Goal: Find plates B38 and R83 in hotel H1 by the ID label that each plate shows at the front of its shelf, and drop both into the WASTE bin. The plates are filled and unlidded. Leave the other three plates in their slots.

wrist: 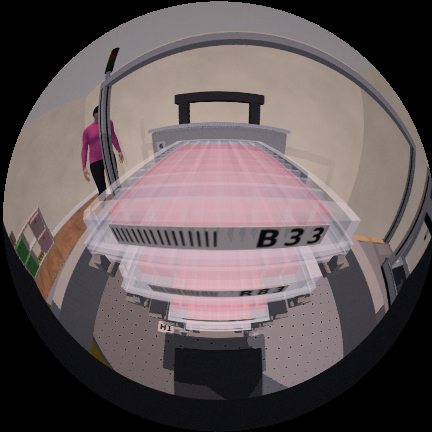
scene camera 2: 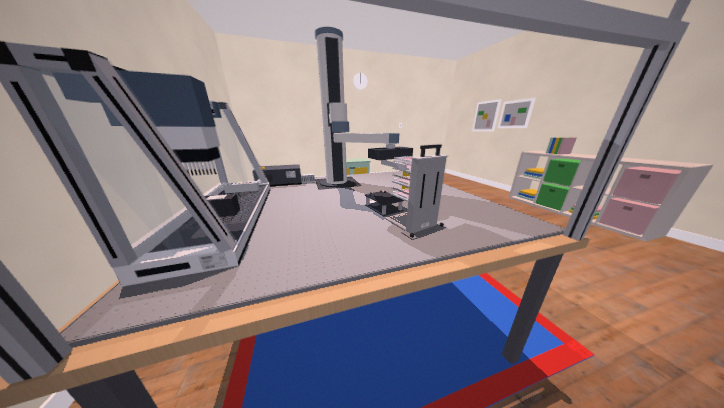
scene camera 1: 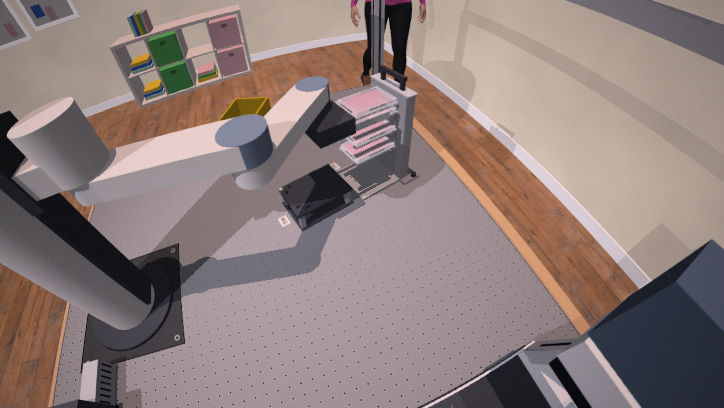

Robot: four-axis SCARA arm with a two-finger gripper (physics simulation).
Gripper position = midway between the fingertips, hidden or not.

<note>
I see my gripper [scene camera 1: 374, 104], a plate R83 [wrist: 211, 289], a plate B33 [scene camera 1: 366, 102] and a low black stand [wrist: 214, 374].
The plate B33 is seen too in the wrist view [wrist: 201, 205].
</note>
